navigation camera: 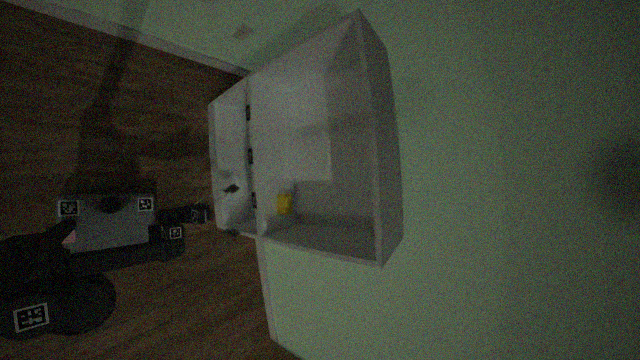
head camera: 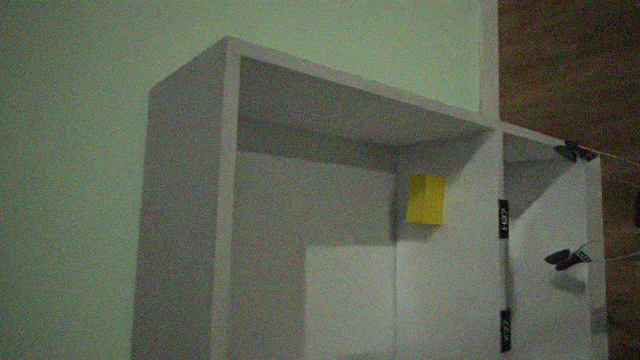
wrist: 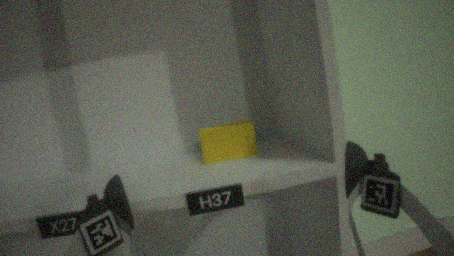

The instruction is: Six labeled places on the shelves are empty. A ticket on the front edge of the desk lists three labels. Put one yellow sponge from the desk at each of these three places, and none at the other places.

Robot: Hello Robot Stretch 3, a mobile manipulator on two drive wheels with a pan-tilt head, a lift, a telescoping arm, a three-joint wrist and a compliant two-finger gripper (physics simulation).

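Places are measured from the robot's base along level axes (x right, y ahead, z up), in centimetres.
Pixels of known places: gripper, fingertip midpoint: (navigation camera: 239,210) (head camera: 549,204) (wrist: 235,179); robot's base, origin of the base link: (navigation camera: 110,203).
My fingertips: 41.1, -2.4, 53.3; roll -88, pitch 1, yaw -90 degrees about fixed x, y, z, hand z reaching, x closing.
Note:
Ahead of a thing's pixels: the offset from my fingertips to its top centre, as dx, dy, dz. "*": to the spot under its first point. Level surfaces: height alone.
A yellow sponge @[+27.0, +0.4, +1.3] (head camera: 426,200) (navigation camera: 284,203) (wrist: 228,143) rests on the shelf board behind the black label H37 @[* +11.7, +3.2, -6.3] (head camera: 503,219) (navigation camera: 254,200) (wrist: 215,199), near the side panel. My gripper (head camera: 571,205) (navigation camera: 232,210) (wrist: 235,179) is open and empty. It is in front of the shelf unit, apart from the sponge, with its fingertips spread wide. The label X27 @[* +9.8, +23.9, -6.3] (head camera: 505,331) (navigation camera: 250,156) (wrist: 62,225) is on the same shelf edge, partly covered by a finger in the wrist view. A third label @[* +7.9, +44.7, -6.9] (navigation camera: 247,112) on that edge is unreadable. The desk and ticket do not show.
The pale shelf unit (head camera: 226,200) (navigation camera: 378,200) (wrist: 336,125) stands against a green wall (head camera: 75,150) (navigation camera: 500,200) (wrist: 400,75). Its side panel is close to the right finger in the wrist view. A lower compartment is below the labelled edge. The robot's grey base (navigation camera: 110,230) is on the wooden floor @[dz -53.2] (navigation camera: 165,120).

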